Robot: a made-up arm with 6 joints.
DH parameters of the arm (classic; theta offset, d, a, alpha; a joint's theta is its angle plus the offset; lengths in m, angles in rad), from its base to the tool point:
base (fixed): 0 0.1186 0 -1.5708
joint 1: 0 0.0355 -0.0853 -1.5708
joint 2: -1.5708 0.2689 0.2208 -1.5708
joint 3: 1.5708 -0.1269 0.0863 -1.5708
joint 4: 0 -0.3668 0.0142 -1.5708
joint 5: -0.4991 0 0.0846 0
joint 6: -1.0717 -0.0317 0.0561 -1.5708
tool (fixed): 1.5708 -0.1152 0 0
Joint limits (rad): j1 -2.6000..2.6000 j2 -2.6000..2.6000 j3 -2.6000..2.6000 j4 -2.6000..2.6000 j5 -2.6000..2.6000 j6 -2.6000..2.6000
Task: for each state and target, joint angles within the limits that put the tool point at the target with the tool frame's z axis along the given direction. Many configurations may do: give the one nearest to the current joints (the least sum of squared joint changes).
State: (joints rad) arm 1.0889 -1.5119 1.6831 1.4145 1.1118 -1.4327
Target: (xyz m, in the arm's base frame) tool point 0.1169 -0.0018 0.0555 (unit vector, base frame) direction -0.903 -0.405 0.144
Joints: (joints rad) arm 1.7540 -2.0716 2.0388 0.9594 1.1240 -2.2310
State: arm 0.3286 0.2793 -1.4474 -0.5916 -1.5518 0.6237
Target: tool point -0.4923 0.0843 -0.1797 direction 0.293 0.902 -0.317
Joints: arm 0.4614 -0.3772 -1.8911 -0.7884 -1.2433 1.1715
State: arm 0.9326 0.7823 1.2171 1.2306 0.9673 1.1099
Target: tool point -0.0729 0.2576 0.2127 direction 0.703 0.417 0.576
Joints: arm 1.2718 0.9931 1.5215 1.3842 0.2729 0.7198
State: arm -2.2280 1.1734 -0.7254 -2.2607 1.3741 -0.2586
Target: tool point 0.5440 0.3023 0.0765 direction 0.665 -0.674 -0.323
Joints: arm -1.3034 1.0067 -1.3995 -2.4433 0.8175 -0.1297
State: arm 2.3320 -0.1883 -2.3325 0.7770 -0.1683 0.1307
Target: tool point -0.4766 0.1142 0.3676 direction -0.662 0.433 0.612
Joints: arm 1.6980 -0.1287 -2.3958 0.4862 -0.0036 0.1375
